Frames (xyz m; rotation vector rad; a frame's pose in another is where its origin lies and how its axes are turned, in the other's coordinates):
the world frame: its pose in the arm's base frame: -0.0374 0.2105 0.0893 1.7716 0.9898 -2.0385
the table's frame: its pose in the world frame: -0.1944 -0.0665 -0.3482 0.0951 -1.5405 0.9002
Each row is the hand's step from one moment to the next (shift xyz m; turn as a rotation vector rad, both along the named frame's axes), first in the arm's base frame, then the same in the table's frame.
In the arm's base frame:
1: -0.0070 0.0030 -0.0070 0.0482 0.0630 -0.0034
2: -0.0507 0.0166 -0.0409 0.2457 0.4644 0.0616
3: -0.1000 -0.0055 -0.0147 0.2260 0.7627 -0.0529
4: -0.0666 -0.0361 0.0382 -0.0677 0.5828 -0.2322
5: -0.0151 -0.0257 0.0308 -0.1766 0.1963 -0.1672
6: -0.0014 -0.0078 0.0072 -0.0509 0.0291 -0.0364
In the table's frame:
1: -0.0008 -0.0093 -0.0044 -0.0762 0.0219 -0.0038
2: -0.0003 -0.0629 -0.0237 -0.5153 0.0876 0.0814
3: 0.0402 -0.0925 0.0093 -0.7944 -0.0606 0.0299
4: 0.0607 -0.0371 0.0462 -0.5353 -0.3182 -0.1016
5: 0.0318 0.0037 0.0285 -0.1317 -0.2714 -0.0817
6: 0.0083 0.0034 0.0058 -0.0115 -0.0658 -0.0172

